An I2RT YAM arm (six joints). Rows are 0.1 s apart.
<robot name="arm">
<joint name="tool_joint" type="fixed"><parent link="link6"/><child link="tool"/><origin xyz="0 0 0" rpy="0 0 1.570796"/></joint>
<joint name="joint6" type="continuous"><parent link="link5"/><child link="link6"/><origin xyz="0.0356 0 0.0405" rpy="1.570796 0 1.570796"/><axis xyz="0 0 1"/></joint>
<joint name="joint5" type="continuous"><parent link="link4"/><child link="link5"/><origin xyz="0.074 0.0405 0.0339" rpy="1.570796 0 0"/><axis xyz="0 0 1"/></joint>
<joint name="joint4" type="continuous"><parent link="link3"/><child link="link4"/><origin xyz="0.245 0.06 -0.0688" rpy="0 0 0"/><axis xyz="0 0 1"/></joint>
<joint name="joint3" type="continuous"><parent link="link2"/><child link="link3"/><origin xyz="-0.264 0 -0.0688" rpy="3.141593 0 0"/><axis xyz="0 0 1"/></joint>
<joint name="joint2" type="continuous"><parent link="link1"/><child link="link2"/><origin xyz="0.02 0.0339 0.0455" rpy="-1.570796 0 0"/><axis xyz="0 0 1"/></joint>
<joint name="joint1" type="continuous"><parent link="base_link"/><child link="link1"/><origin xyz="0 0 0.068" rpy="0 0 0"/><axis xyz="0 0 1"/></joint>
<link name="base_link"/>
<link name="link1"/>
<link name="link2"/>
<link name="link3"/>
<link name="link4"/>
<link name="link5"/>
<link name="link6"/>
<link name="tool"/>
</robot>
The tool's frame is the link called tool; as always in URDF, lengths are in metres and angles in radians. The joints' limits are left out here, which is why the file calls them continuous.
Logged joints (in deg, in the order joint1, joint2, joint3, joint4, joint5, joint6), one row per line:
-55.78 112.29 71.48 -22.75 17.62 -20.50
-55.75 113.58 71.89 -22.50 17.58 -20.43
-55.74 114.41 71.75 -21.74 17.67 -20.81
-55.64 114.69 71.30 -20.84 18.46 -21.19
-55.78 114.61 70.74 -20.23 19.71 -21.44
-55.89 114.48 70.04 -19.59 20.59 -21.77
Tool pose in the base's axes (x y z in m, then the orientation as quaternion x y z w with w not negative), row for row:
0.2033 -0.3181 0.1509 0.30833 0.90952 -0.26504 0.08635
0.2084 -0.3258 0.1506 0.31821 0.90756 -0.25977 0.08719
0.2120 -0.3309 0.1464 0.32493 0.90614 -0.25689 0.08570
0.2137 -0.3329 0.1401 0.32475 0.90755 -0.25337 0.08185
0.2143 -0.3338 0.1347 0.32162 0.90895 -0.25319 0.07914
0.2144 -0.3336 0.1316 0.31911 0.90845 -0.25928 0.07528
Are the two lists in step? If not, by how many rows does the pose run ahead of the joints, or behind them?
The pose runs 2 rows behind the joints: the pose in row i belongs to the joints in row i - 2.
